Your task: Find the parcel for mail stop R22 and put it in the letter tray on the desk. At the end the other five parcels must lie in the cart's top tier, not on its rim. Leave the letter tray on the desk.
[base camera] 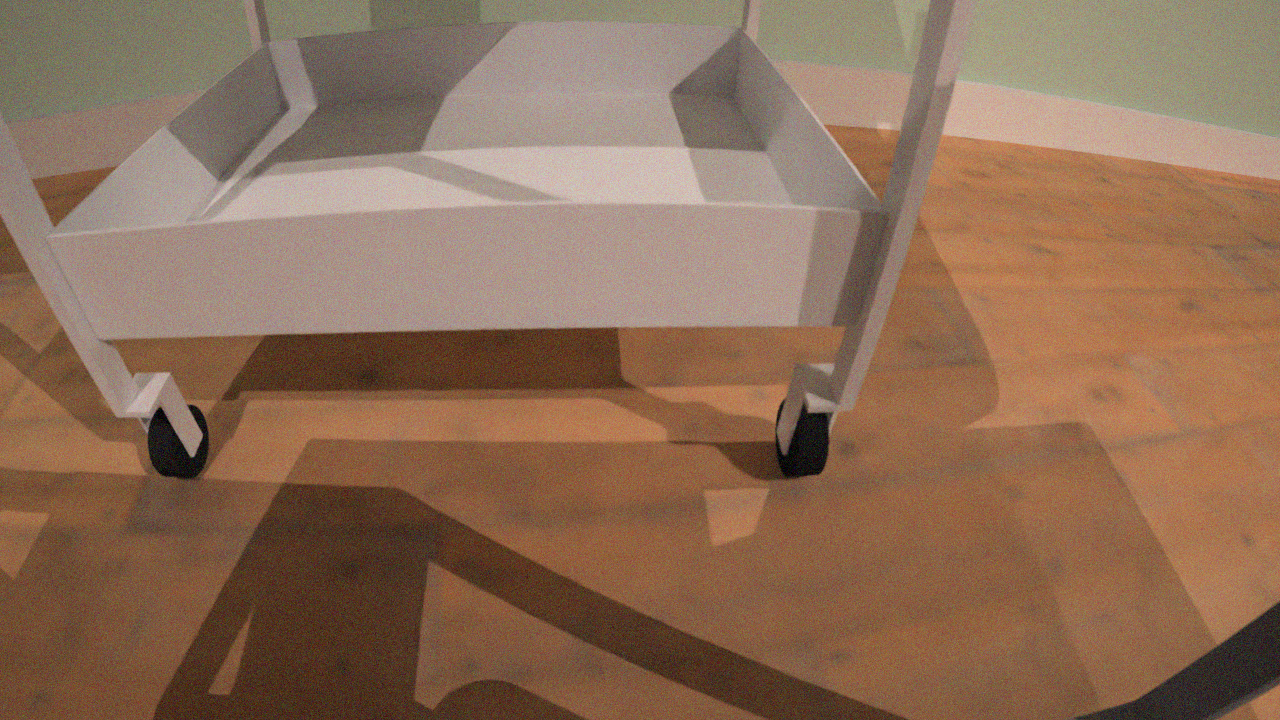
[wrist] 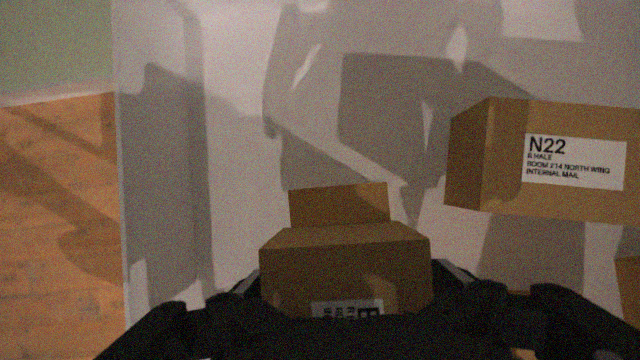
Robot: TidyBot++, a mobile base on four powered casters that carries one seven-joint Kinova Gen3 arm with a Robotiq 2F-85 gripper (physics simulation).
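Places are measured from the arm's base along level axes (x ahead, y left, z up), in metres.
Pixels of known places: gripper, fingertip midpoint: [wrist: 349, 281].
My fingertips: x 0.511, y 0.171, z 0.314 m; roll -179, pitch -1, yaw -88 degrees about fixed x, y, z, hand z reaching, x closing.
Observation:
Ahead of a thing's pixels: the offset from my fingertips to its top centre. "spot": to the spot under its first point. Level surfaces: height alone.
In the wrist view my gripper [wrist: 349, 281] is open and low in the cart's white top tier {dz -0.048 m} [wrist: 232, 156]. Its two fingers stand on either side of a brown parcel {spot: dx +0.028, dy +0.003, dz +0.054 m} [wrist: 346, 253] without closing on it. That parcel's label sits at its lower edge, partly hidden and too small to read. A second, flatter brown parcel {dx -0.014, dy +0.002, dz +0.004 m} [wrist: 338, 203] shows just behind and under it. A parcel labelled N22 {dx +0.058, dy -0.117, dz +0.002 m} [wrist: 490, 156] lies at the right, cut off by the frame edge.
The tier's grey side wall [wrist: 162, 175] rises at the left, with wooden floor {dz -0.710 m} [wrist: 95, 195] beyond it. The base camera shows the cart's lower tier {spot: dx -0.147, dy -0.116, dz -0.543 m} [base camera: 449, 268], a corner post [base camera: 913, 198] and two black casters [base camera: 178, 442] [base camera: 805, 442] close ahead.

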